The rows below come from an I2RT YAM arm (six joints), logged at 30 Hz.
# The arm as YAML. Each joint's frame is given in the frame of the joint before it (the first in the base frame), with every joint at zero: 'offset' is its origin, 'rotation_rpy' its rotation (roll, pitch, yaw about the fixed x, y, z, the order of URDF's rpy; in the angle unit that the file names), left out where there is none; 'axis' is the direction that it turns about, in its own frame. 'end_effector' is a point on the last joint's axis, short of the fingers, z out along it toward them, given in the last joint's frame.
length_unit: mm
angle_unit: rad
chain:
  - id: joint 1
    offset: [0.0, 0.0, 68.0]
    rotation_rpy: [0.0, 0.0, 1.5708]
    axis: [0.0, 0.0, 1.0]
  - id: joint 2
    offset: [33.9, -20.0, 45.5]
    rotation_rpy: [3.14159, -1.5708, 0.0]
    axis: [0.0, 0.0, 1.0]
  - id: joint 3
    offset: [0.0, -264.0, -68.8]
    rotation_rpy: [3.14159, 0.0, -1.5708]
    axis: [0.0, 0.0, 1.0]
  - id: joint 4
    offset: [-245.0, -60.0, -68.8]
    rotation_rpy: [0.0, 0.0, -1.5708]
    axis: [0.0, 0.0, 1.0]
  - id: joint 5
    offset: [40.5, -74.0, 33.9]
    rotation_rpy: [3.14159, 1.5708, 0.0]
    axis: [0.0, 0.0, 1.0]
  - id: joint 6
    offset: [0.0, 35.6, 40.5]
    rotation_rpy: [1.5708, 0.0, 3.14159]
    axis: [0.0, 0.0, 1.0]
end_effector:
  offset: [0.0, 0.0, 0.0]
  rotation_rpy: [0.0, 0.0, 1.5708]
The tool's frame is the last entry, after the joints.
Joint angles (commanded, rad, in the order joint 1, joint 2, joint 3, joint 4, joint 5, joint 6), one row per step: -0.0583, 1.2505, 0.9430, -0.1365, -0.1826, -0.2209; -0.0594, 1.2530, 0.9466, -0.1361, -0.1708, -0.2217; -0.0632, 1.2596, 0.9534, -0.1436, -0.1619, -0.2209; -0.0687, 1.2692, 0.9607, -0.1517, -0.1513, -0.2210; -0.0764, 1.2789, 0.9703, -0.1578, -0.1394, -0.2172; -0.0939, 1.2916, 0.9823, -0.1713, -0.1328, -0.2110; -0.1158, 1.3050, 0.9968, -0.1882, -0.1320, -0.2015; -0.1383, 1.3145, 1.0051, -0.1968, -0.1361, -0.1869; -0.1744, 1.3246, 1.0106, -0.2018, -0.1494, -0.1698; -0.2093, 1.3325, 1.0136, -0.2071, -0.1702, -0.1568; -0.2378, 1.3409, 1.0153, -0.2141, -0.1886, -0.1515; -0.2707, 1.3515, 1.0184, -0.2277, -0.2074, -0.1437; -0.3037, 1.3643, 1.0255, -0.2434, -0.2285, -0.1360; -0.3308, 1.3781, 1.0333, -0.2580, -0.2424, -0.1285; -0.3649, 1.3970, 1.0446, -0.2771, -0.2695, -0.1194
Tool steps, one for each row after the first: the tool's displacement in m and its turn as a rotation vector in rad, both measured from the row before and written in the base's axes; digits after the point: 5 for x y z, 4 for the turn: 0.00074, -0.00077, 0.00060, -0.0059, -0.0013, -0.0114; 0.00130, -0.00149, -0.00015, -0.0027, 0.0076, -0.0122; 0.00183, -0.00209, -0.00086, -0.0041, 0.0107, -0.0150; 0.00204, -0.00282, 0.00009, -0.0015, 0.0069, -0.0200; 0.00214, -0.00559, -0.00063, 0.0037, 0.0148, -0.0262; 0.00202, -0.00678, -0.00030, 0.0097, 0.0161, -0.0270; 0.00113, -0.00679, -0.00058, 0.0160, 0.0098, -0.0259; 0.00046, -0.01061, -0.00138, 0.0229, 0.0086, -0.0328; -0.00043, -0.00994, -0.00164, 0.0234, 0.0079, -0.0232; -0.00047, -0.00812, -0.00240, 0.0167, 0.0112, -0.0153; -0.00093, -0.00946, -0.00315, 0.0215, 0.0178, -0.0209; -0.00072, -0.00958, -0.00259, 0.0235, 0.0171, -0.0193; -0.00028, -0.00821, -0.00257, 0.0201, 0.0169, -0.0196; -0.00035, -0.01016, -0.00322, 0.0314, 0.0195, -0.0171
